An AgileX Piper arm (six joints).
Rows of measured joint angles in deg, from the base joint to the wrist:
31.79, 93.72, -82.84, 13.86, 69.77, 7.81
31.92, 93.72, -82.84, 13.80, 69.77, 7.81
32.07, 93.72, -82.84, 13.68, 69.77, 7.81
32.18, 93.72, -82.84, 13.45, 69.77, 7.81
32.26, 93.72, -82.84, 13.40, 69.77, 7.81
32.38, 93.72, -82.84, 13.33, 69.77, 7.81
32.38, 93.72, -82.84, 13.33, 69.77, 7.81
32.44, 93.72, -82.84, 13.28, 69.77, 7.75
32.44, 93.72, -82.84, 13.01, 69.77, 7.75
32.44, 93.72, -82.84, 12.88, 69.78, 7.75
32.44, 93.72, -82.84, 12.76, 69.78, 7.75
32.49, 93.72, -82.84, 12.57, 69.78, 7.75
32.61, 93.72, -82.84, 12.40, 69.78, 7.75
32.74, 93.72, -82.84, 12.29, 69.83, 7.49
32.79, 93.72, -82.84, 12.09, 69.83, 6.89
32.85, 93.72, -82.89, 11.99, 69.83, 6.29
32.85, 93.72, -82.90, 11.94, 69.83, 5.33
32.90, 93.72, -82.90, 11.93, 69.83, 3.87
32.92, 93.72, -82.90, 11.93, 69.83, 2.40
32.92, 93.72, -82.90, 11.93, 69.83, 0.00
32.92, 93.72, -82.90, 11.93, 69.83, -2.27
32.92, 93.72, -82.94, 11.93, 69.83, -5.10
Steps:
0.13, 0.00, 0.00, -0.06, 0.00, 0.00
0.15, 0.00, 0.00, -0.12, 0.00, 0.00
0.11, 0.00, 0.00, -0.23, 0.00, 0.00
0.08, 0.00, 0.00, -0.05, 0.00, 0.00
0.12, 0.00, 0.00, -0.07, 0.00, 0.00
0.00, 0.00, 0.00, 0.00, 0.00, 0.00
0.06, 0.00, 0.00, -0.05, 0.00, -0.06
0.00, 0.00, 0.00, -0.27, 0.00, 0.00
0.00, 0.00, 0.00, -0.13, 0.01, 0.00
0.00, 0.00, 0.00, -0.12, 0.00, 0.00
0.05, 0.00, 0.00, -0.19, 0.00, 0.00
0.12, 0.00, 0.00, -0.17, 0.00, 0.00
0.13, 0.00, 0.00, -0.11, 0.05, -0.26
0.05, 0.00, 0.00, -0.20, 0.00, -0.60
0.06, 0.00, -0.05, -0.10, 0.00, -0.60
0.00, 0.00, -0.01, -0.05, 0.00, -0.96
0.05, 0.00, 0.00, -0.01, 0.00, -1.46
0.02, 0.00, 0.00, 0.00, 0.00, -1.47
0.00, 0.00, 0.00, 0.00, 0.00, -2.40
0.00, 0.00, 0.00, 0.00, 0.00, -2.27
0.00, 0.00, -0.04, 0.00, 0.00, -2.83

